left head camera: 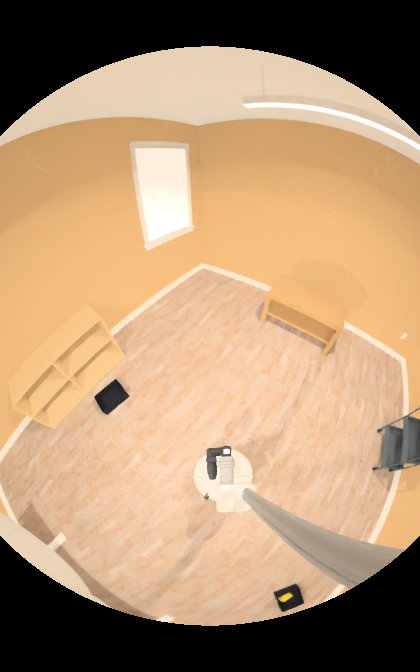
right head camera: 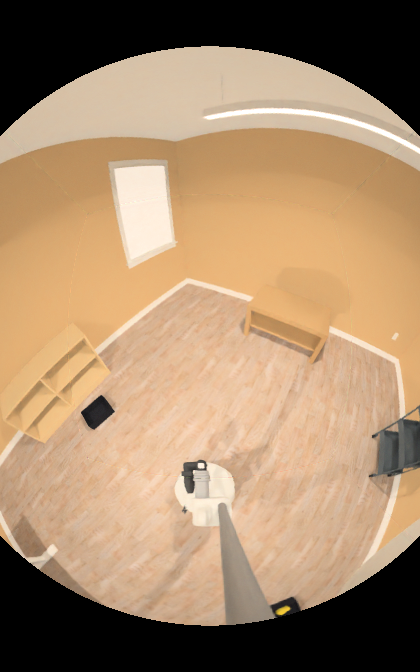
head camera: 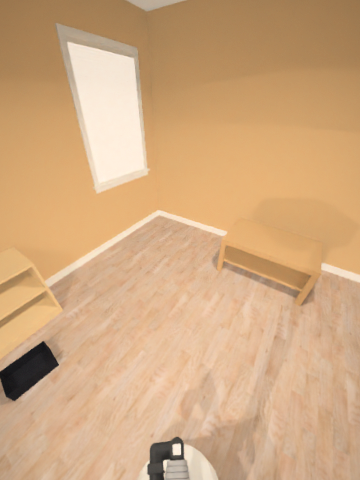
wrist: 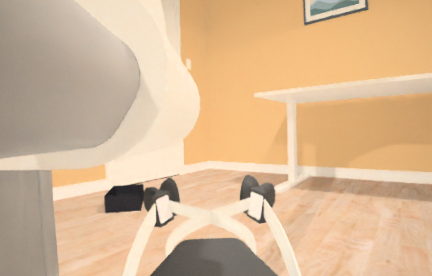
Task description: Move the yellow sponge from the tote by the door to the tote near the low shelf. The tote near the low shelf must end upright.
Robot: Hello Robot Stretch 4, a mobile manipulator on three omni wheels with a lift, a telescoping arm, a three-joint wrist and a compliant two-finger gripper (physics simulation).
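Frame: origin at the robot's base, x ahead, y left, z up, level; millimetres.
Seen in the pictures: gripper, fingertip midpoint: (wrist: pixel 209 191).
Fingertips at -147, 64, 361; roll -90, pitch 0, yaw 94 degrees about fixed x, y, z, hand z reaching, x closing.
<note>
Offsets run from my fingertips to a thing's top centre, as dx, dy, dz.
The yellow sponge (left head camera: pixel 285 597) (right head camera: pixel 283 610) lies in a black tote {-1323, -636, -289} (left head camera: pixel 296 604) (right head camera: pixel 293 604) (wrist: pixel 124 199) at the bottom right of both side head views; in the wrist view this tote stands near the white door, its inside hidden. Another black tote {+752, +987, -289} (head camera: pixel 29 371) (left head camera: pixel 111 397) (right head camera: pixel 98 412) stands upright on the floor in front of the low shelf (head camera: pixel 30 300) (left head camera: pixel 55 367) (right head camera: pixel 50 385) and looks empty. My gripper (wrist: pixel 209 191) is open, with nothing between its fingertips, far from both totes.
A wooden bench-like table (head camera: pixel 280 242) (left head camera: pixel 310 302) (right head camera: pixel 292 312) stands against the far wall. A dark step ladder (left head camera: pixel 395 442) (right head camera: pixel 390 450) is at the right. A white table (wrist: pixel 292 135) stands by the wall in the wrist view. My mast crosses the lower part of both side head views.
</note>
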